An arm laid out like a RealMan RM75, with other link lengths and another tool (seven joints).
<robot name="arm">
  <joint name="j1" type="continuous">
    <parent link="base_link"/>
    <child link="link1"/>
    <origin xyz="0 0 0.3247" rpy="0 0 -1.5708"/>
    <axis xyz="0 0 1"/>
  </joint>
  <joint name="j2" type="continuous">
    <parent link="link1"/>
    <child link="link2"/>
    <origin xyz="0 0 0" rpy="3.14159 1.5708 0"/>
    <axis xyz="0 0 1"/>
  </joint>
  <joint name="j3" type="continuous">
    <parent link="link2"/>
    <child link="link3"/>
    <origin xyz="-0.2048 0 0" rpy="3.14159 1.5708 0"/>
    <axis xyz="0 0 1"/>
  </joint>
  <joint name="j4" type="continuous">
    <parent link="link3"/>
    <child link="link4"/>
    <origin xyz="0 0 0" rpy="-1.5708 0 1.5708"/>
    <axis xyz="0 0 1"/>
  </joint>
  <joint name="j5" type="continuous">
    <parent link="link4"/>
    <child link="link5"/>
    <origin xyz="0 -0.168 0" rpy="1.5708 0 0"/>
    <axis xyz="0 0 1"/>
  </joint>
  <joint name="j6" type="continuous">
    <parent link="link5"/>
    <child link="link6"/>
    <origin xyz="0 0 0" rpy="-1.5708 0 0"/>
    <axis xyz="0 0 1"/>
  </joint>
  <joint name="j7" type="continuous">
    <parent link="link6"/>
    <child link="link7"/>
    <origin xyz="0 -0.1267 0" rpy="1.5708 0 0"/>
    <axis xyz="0 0 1"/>
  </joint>
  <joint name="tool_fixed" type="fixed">
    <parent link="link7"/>
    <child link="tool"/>
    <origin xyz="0.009 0.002 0.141" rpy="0.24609 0 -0.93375"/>
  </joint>
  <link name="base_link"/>
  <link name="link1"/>
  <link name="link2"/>
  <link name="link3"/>
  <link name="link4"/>
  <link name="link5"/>
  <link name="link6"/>
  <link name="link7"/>
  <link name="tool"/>
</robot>
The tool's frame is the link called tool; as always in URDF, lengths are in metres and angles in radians. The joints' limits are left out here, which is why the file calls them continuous.
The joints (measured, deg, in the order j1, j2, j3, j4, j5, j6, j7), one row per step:
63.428, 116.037, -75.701, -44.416, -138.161, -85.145, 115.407
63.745, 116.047, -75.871, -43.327, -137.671, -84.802, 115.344
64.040, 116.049, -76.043, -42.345, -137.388, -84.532, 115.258
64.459, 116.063, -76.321, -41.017, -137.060, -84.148, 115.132
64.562, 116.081, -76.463, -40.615, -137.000, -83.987, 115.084
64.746, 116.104, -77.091, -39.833, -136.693, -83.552, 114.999
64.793, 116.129, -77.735, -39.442, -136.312, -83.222, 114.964
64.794, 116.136, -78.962, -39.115, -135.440, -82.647, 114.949
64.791, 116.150, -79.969, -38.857, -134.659, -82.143, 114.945
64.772, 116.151, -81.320, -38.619, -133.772, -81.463, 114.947
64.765, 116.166, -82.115, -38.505, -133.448, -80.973, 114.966
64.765, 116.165, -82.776, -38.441, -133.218, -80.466, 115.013
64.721, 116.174, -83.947, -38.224, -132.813, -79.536, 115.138
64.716, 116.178, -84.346, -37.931, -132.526, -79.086, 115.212
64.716, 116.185, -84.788, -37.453, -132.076, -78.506, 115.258
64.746, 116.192, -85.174, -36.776, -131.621, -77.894, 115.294
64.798, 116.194, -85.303, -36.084, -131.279, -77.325, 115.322
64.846, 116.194, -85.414, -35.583, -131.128, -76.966, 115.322
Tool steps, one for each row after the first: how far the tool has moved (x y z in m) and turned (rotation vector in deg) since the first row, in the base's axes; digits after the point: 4 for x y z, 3 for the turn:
0.0003, -0.0018, -0.0021, -0.378, 0.143, -0.463
0.0012, -0.0033, -0.0037, -0.711, 0.085, -0.827
0.0028, -0.0053, -0.0057, -1.149, -0.079, -1.260
0.0036, -0.0059, -0.0064, -1.267, -0.195, -1.360
0.0054, -0.0072, -0.0080, -1.548, -0.501, -1.423
0.0064, -0.0083, -0.0094, -1.775, -0.672, -1.373
0.0068, -0.0097, -0.0116, -2.072, -0.772, -1.107
0.0069, -0.0108, -0.0136, -2.301, -0.779, -0.905
0.0074, -0.0118, -0.0158, -2.505, -0.913, -0.536
0.0082, -0.0117, -0.0169, -2.495, -1.136, -0.235
0.0088, -0.0109, -0.0178, -2.356, -1.319, 0.062
0.0104, -0.0099, -0.0193, -2.110, -1.661, 0.425
0.0111, -0.0097, -0.0203, -1.999, -1.667, 0.339
0.0118, -0.0097, -0.0216, -1.890, -1.579, 0.135
0.0130, -0.0099, -0.0231, -1.785, -1.503, -0.227
0.0139, -0.0097, -0.0242, -1.588, -1.349, -0.670
0.0151, -0.0096, -0.0248, -1.480, -1.363, -0.945

